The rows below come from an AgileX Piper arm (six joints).
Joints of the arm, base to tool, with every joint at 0 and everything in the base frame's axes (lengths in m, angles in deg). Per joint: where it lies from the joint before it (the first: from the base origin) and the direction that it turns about. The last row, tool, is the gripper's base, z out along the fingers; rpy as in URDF.
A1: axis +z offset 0 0 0.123
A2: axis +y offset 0 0 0
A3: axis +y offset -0.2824 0 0.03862
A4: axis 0.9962 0 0.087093 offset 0.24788 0 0.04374
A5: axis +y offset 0 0 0
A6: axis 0.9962 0 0.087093 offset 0.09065 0 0.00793
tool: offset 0 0 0 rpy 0 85.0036 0
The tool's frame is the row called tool.
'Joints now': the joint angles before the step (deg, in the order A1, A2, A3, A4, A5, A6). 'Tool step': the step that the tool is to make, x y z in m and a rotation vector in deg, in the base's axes. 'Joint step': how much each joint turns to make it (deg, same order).
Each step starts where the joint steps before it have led.
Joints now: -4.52, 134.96, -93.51, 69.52, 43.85, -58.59
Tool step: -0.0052, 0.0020, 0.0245, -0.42, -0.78, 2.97
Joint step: -0.01, -3.18, 0.03, -3.30, 2.96, 1.86
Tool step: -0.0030, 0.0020, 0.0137, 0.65, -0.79, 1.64
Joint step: 0.00, -1.64, 0.02, -0.36, 1.97, 0.12
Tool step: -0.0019, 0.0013, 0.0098, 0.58, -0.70, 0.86
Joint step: 0.00, -1.15, 0.01, 0.09, 1.17, 0.01
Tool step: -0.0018, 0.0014, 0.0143, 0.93, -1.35, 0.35
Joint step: 0.01, -1.64, 0.02, 0.73, 0.88, -0.01
